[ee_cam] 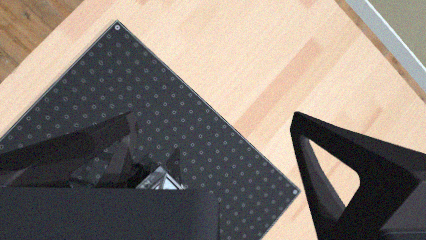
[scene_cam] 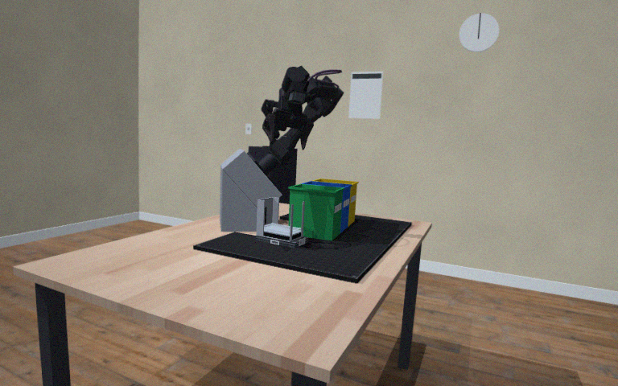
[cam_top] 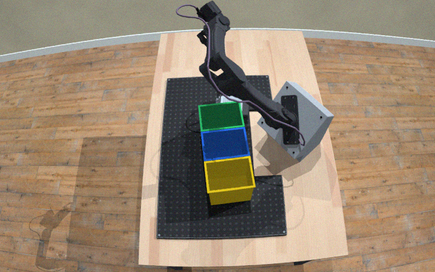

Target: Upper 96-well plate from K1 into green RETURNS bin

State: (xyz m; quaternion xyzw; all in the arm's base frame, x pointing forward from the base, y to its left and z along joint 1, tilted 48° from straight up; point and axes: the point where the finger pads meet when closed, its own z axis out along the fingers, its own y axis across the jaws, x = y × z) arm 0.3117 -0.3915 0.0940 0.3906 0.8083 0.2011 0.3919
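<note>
Now: the white 96-well plate 300 mm below my hand, 150 mm behind it and 120 mm to the left of it. From my hand the other things lie so: dark plate: 310 mm below, 150 mm behind, 120 mm to the left; green bin: 290 mm to the left, 250 mm below, 140 mm behind; blue bin: 410 mm to the left, 250 mm below, 200 mm behind.
</note>
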